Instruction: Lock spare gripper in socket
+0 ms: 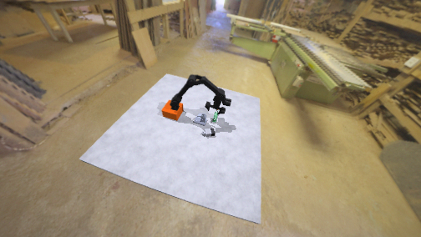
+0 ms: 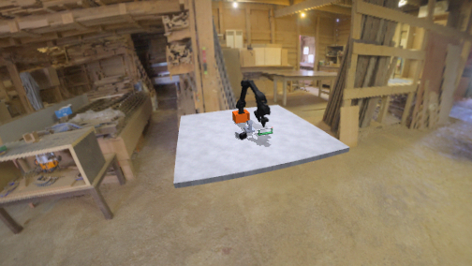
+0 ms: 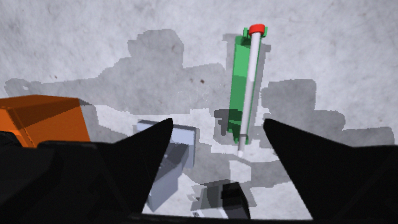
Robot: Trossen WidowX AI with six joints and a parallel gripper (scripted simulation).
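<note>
Now: the spare gripper 200 mm to the right of my gripper tip and 60 mm below it. Round my gripper tip: grey mount (90 mm behind, 70 mm to the right, 30 mm below); then green strip (50 mm below, 30 mm ahead, 20 mm to the left).
</note>
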